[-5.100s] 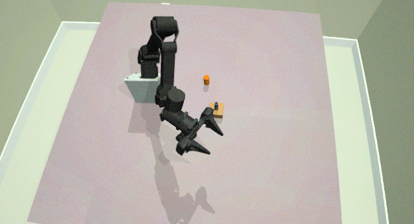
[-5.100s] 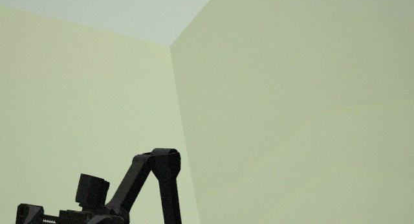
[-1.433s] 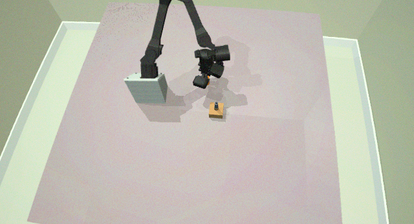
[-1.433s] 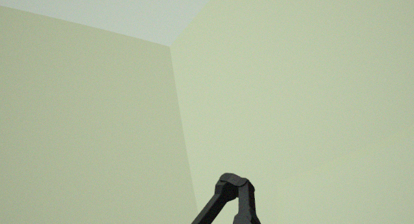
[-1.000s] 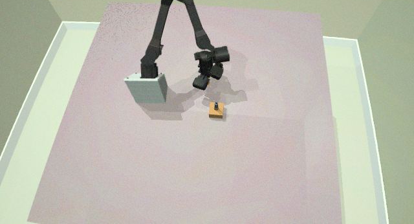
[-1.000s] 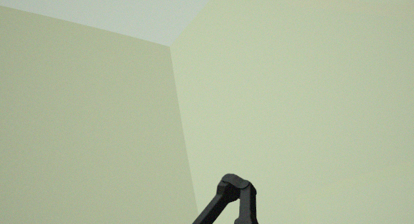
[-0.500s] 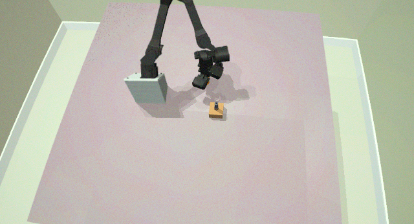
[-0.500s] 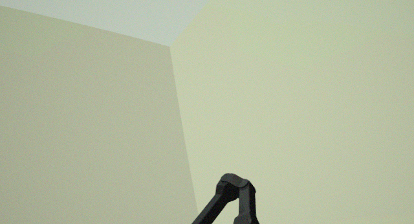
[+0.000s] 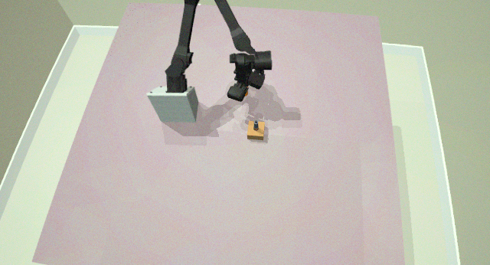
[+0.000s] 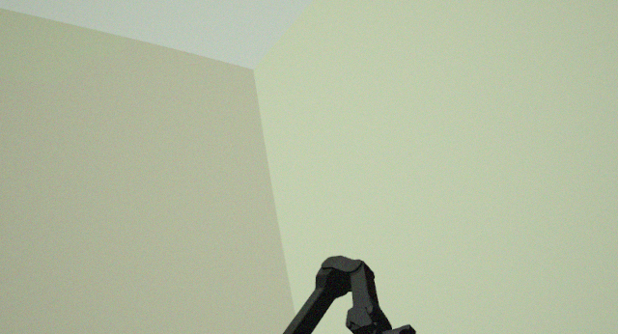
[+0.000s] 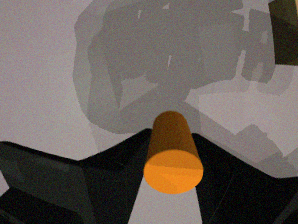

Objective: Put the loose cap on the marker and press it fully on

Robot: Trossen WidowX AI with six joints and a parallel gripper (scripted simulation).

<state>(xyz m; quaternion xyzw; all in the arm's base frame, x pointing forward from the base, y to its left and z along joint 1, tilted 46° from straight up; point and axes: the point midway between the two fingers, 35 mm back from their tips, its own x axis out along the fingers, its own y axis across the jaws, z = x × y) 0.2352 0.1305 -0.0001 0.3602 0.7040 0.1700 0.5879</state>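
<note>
Right now my gripper tip is 60 mm short of the holder block, 160 mm to the left of it and 40 mm above it. From my gripper tip the other things lie so: orange cap: 10 mm above.
</note>
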